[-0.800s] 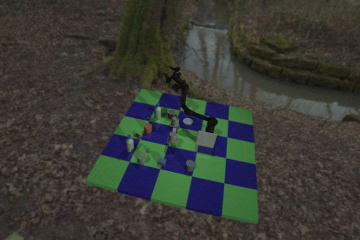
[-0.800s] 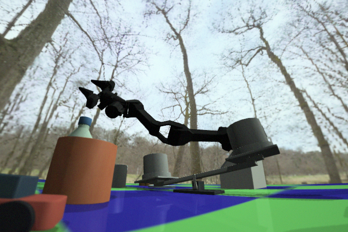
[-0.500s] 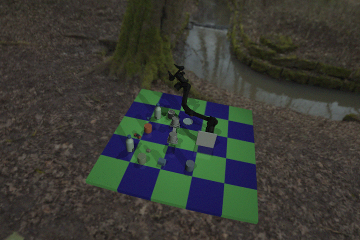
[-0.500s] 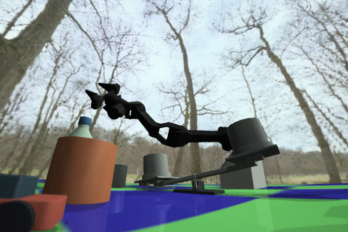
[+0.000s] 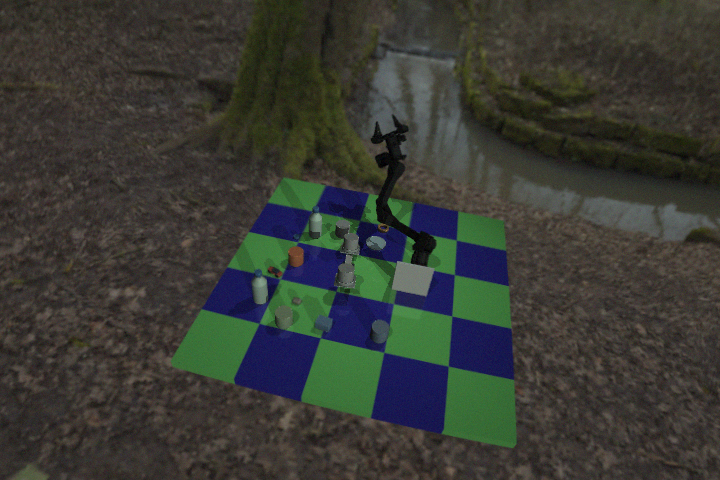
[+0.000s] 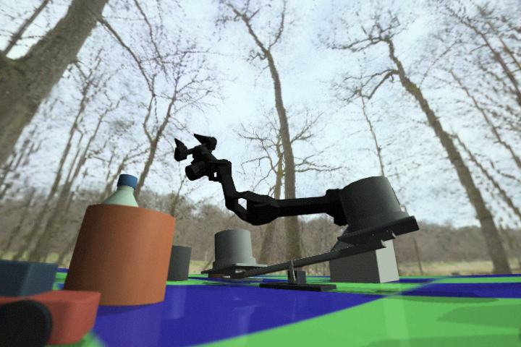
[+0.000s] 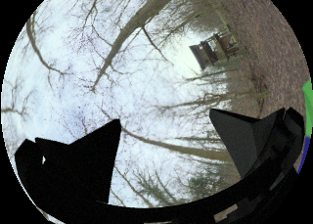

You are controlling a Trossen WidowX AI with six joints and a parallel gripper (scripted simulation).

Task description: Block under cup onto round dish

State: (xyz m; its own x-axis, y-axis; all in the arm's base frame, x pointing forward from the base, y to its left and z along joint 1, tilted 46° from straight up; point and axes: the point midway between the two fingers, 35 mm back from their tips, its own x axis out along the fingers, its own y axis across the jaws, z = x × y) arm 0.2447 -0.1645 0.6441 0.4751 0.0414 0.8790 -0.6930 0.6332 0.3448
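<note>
My gripper tip is now 100 mm short of the grey block, 410 mm to the right of it and 480 mm above it. From my gripper tip the other things lie so: orange cylinder (330 mm ahead, 500 mm to the left, 490 mm below); pale round dish (30 mm behind, 330 mm to the left, 520 mm below); red toy car (420 mm ahead, 600 mm to the left, 510 mm below).
</note>
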